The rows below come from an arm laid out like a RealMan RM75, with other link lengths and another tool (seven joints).
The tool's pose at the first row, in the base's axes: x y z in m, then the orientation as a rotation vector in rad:
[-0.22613 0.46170 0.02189 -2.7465 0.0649 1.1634]
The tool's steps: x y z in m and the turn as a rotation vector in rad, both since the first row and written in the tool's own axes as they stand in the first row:
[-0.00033 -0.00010 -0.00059 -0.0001 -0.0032 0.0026]
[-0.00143 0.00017 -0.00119 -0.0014 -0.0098 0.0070]
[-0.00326 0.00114 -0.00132 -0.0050 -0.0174 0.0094]
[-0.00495 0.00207 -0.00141 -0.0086 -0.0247 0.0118]
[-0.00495 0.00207 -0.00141 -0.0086 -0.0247 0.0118]
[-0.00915 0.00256 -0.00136 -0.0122 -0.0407 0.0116]
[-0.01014 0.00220 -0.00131 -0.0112 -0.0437 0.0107]
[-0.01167 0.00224 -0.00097 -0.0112 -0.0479 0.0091]
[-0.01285 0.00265 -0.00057 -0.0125 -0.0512 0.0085]
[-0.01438 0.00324 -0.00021 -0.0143 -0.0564 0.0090]
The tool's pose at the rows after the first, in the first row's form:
[-0.22593 0.46170 0.02254 -2.7454 0.0681 1.1685]
[-0.22630 0.46131 0.02371 -2.7438 0.0726 1.1790]
[-0.22758 0.46029 0.02499 -2.7429 0.0730 1.1913]
[-0.22879 0.45932 0.02614 -2.7422 0.0734 1.2031]
[-0.22879 0.45932 0.02614 -2.7422 0.0734 1.2031]
[-0.23180 0.45876 0.02905 -2.7353 0.0692 1.2262]
[-0.23249 0.45910 0.02978 -2.7323 0.0682 1.2297]
[-0.23380 0.45908 0.03063 -2.7292 0.0654 1.2349]
[-0.23495 0.45872 0.03115 -2.7281 0.0635 1.2397]
[-0.23633 0.45816 0.03193 -2.7264 0.0625 1.2476]

